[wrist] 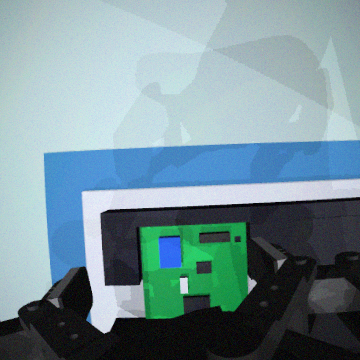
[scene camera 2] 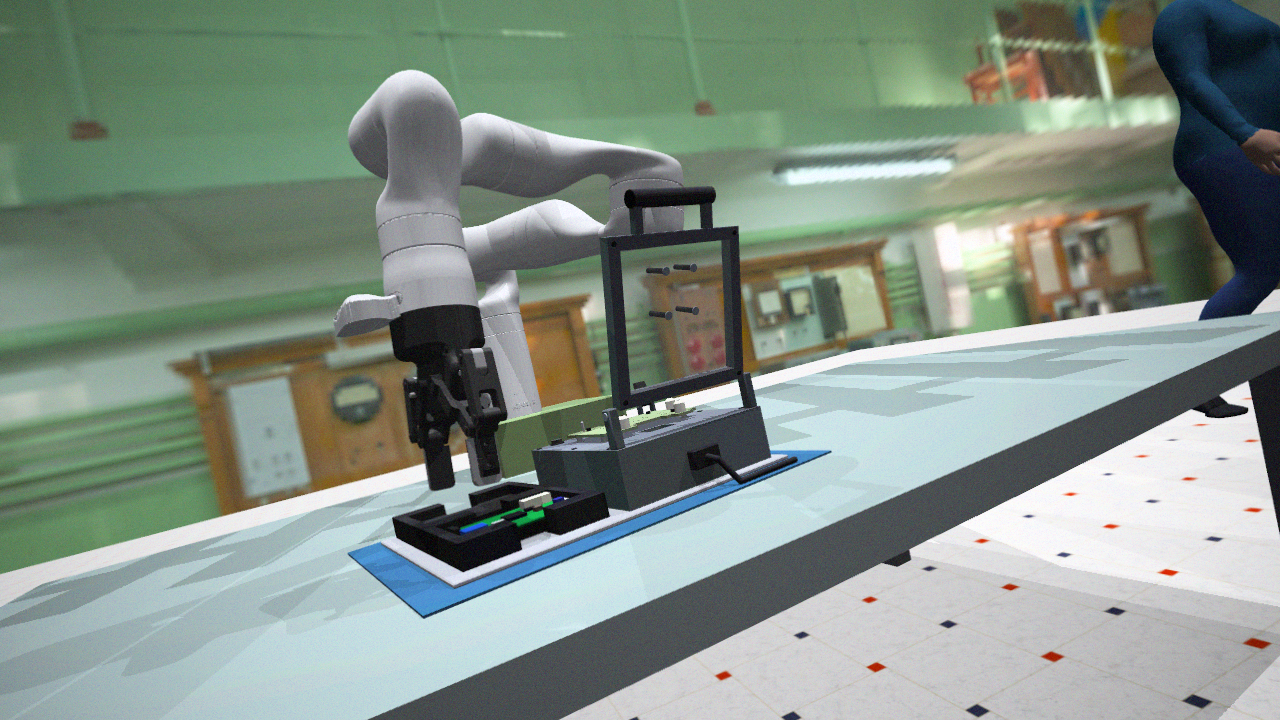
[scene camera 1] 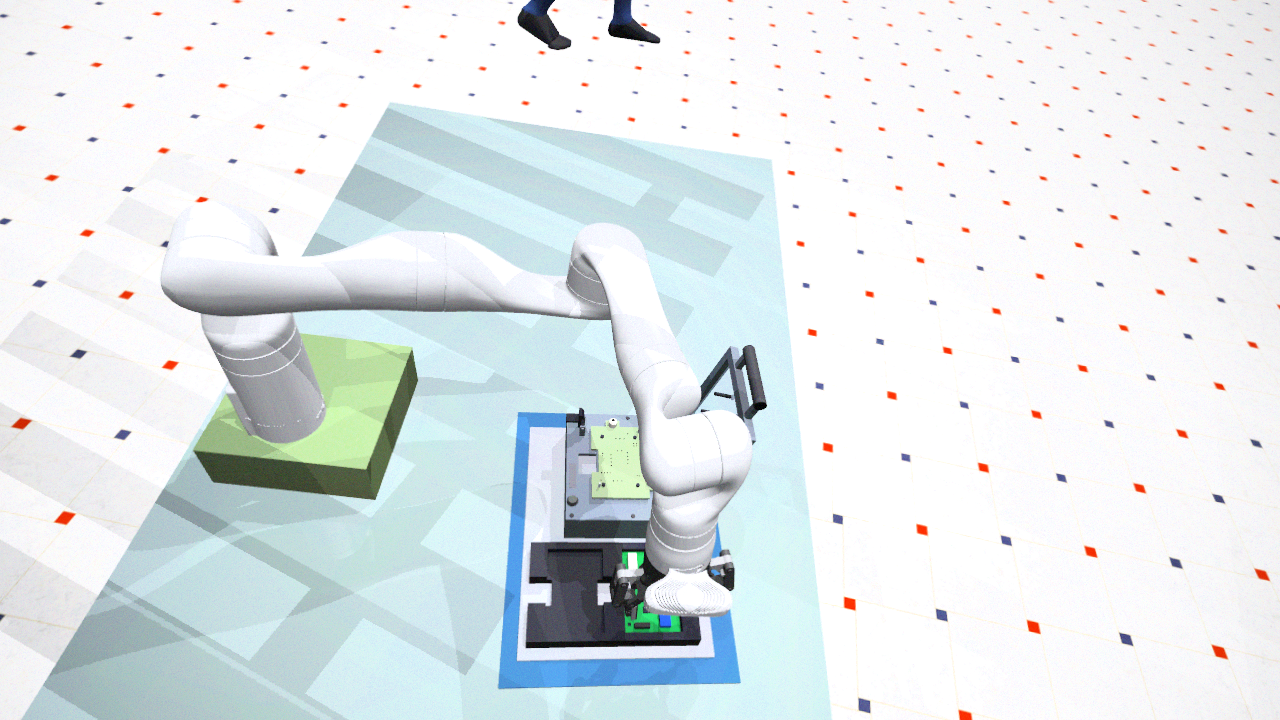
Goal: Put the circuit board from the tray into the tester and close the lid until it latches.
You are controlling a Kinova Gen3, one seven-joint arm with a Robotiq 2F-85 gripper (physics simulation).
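Pixels of known places: gripper, fingertip midpoint: [wrist: 169, 269] [scene camera 2: 464, 487]; arm's base at its link origin: [scene camera 2: 515, 416] [scene camera 1: 289, 415].
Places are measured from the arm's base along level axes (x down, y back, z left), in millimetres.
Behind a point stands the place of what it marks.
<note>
The green circuit board [scene camera 1: 653, 617] @[y -473, x 62, z -297 mm] [scene camera 2: 528, 516] @[y -489, x 61, z -252 mm] [wrist: 225, 275] @[y -451, x 61, z -279 mm] lies flat in one pocket of the black tray [scene camera 1: 572, 617] @[y -369, x 63, z -288 mm] [scene camera 2: 460, 548] @[y -529, x 57, z -331 mm] [wrist: 120, 250] @[y -518, x 53, z -307 mm]. My gripper [scene camera 1: 673, 582] @[y -486, x 20, z -301 mm] [scene camera 2: 460, 480] @[y -486, x 20, z -301 mm] [wrist: 169, 269] @[y -486, x 20, z -301 mm] is wide open and empty, pointing down above the tray, its fingertips clear of it. In the wrist view the fingers appear on either side of the board and hide its near edge. The grey tester [scene camera 1: 595, 528] @[y -407, x 45, z -176 mm] [scene camera 2: 653, 474] @[y -550, x 51, z -155 mm] stands beside the tray, with a pale green plate [scene camera 1: 617, 456] @[y -445, x 12, z -83 mm] on top. Its lid [scene camera 2: 613, 322] @[y -568, x -87, z -174 mm] stands upright, open, with a black handle [scene camera 1: 754, 377] @[y -591, x -194, z -108 mm] [scene camera 2: 669, 197] @[y -601, x -184, z -111 mm] at its top edge.
Tray and tester stand on a white sheet over a blue mat [scene camera 1: 512, 626] @[y -294, x 79, z -286 mm] [scene camera 2: 411, 595] @[y -520, x 79, z -370 mm]. A black lever [scene camera 2: 729, 470] @[y -586, x 64, z -96 mm] sticks out of the tester's side. The arm's green base block [scene camera 1: 286, 474] @[y 0, x 36, z -71 mm] is at the left in scene camera 1. A person [scene camera 2: 1226, 161] stands beyond the table.
</note>
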